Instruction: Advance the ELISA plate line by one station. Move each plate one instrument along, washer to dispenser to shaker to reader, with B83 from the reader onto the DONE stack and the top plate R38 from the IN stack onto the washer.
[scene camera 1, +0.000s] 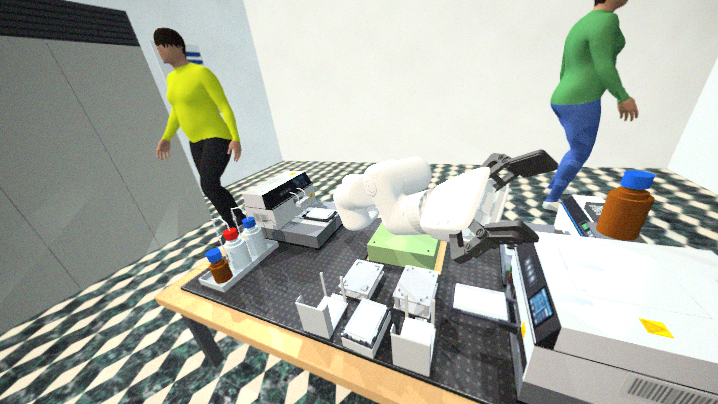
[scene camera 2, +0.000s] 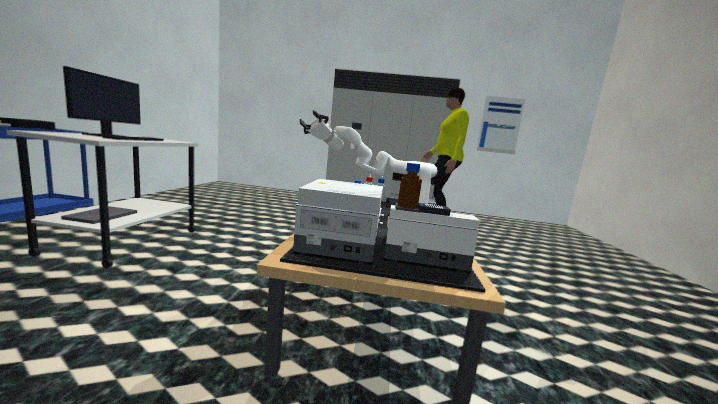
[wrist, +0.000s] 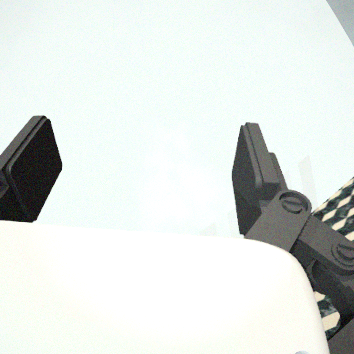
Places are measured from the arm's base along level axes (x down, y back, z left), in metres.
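Pixels of known places: gripper, fingertip midpoint: (scene camera 1: 541, 193) (scene camera 2: 306, 116) (wrist: 143, 143).
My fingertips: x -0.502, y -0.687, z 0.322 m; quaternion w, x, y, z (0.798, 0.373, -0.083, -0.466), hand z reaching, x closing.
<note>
For each thing: its top centre in the pictures, then the offset to it from my fingertips. "spot": a spot on its surface instead.
- flat white piece, top centre: (scene camera 1: 479, 298) dx +0.445, dy +0.284, dz -0.019 m
- large white instrument, top centre: (scene camera 1: 641, 283) (scene camera 2: 345, 186) dx +0.307, dy +0.288, dz +0.267 m
- brown bottle, surface spot: (scene camera 1: 625, 211) spot: dx +0.260, dy +0.528, dz +0.313 m
My gripper (scene camera 1: 543, 198) (scene camera 2: 308, 116) (wrist: 143, 143) is wide open and empty, raised high and pointing away from the table. A white plate (scene camera 1: 319, 214) lies on the grey deck of the instrument (scene camera 1: 281, 195) at the back left. A flat white piece (scene camera 1: 481, 301), plate or tray, sticks out from the large white instrument (scene camera 1: 627, 286) (scene camera 2: 338, 216) on the right. A white plate (scene camera 1: 366, 320) lies on a low base near the front edge. Two light, plate-like pieces (scene camera 1: 362, 277) (scene camera 1: 416, 285) stand behind the upright holders (scene camera 1: 315, 317) (scene camera 1: 413, 346). Plate labels are unreadable, so R38 and B83 cannot be told apart.
A tray (scene camera 1: 241, 268) holds several bottles at the left. A green block (scene camera 1: 403, 247) stands near the arm. A brown bottle (scene camera 1: 625, 211) (scene camera 2: 410, 190) stands on another instrument (scene camera 2: 431, 233). Two people (scene camera 1: 198, 103) (scene camera 1: 587, 60) stand beyond the table. A desk (scene camera 2: 150, 142) holds a monitor.
</note>
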